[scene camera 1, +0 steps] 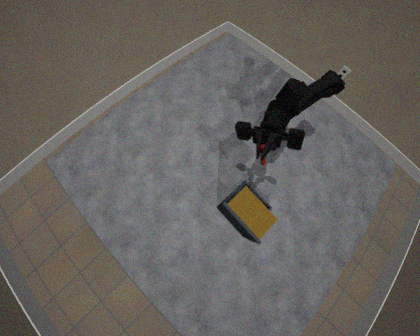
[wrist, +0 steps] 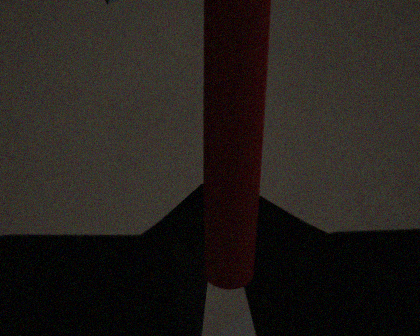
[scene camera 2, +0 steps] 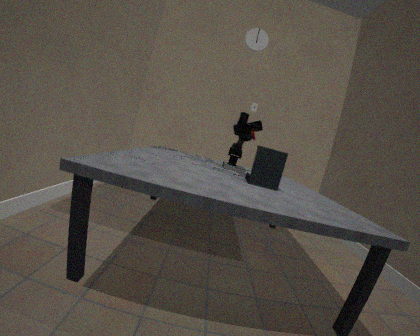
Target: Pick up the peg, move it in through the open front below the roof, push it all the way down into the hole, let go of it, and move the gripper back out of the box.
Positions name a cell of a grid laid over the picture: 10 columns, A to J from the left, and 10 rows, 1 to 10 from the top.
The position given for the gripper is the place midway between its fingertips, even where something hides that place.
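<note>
There's a yellow roof (scene camera 1: G7) here, and there's a red peg, held by the gripper (scene camera 1: G5), with the peg clear of everything else. You can see the gripper (wrist: F6) in the wrist view too.
</note>
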